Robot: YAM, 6 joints.
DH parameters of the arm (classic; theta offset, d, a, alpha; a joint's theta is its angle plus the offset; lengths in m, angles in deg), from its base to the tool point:
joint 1: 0 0.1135 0.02 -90
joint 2: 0 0 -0.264 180
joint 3: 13.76 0 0.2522 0
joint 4: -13.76 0 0.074 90
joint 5: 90 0 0 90
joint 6: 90 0.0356 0 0
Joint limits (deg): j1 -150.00..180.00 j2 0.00..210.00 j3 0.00..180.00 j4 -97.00..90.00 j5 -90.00..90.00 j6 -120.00..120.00
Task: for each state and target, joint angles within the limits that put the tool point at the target. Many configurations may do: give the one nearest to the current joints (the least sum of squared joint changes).
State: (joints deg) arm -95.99 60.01 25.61 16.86 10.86 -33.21
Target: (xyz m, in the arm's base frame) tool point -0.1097 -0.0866 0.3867
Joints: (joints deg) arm -136.41 34.51 38.58 21.58 21.25 -33.21
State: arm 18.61 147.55 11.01 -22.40 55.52 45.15
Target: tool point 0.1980 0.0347 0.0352
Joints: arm 18.87 113.50 32.51 -24.46 61.17 45.15
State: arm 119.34 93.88 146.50 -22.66 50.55 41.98
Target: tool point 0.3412 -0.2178 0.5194
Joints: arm 143.08 40.28 171.46 -31.30 60.11 41.98
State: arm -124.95 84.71 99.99 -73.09 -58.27 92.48
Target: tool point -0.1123 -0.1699 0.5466
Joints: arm -131.98 79.09 120.38 -62.00 -57.94 92.48
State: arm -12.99 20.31 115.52 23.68 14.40 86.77
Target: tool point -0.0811 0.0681 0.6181
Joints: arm -41.65 35.72 96.47 18.13 4.87 86.77
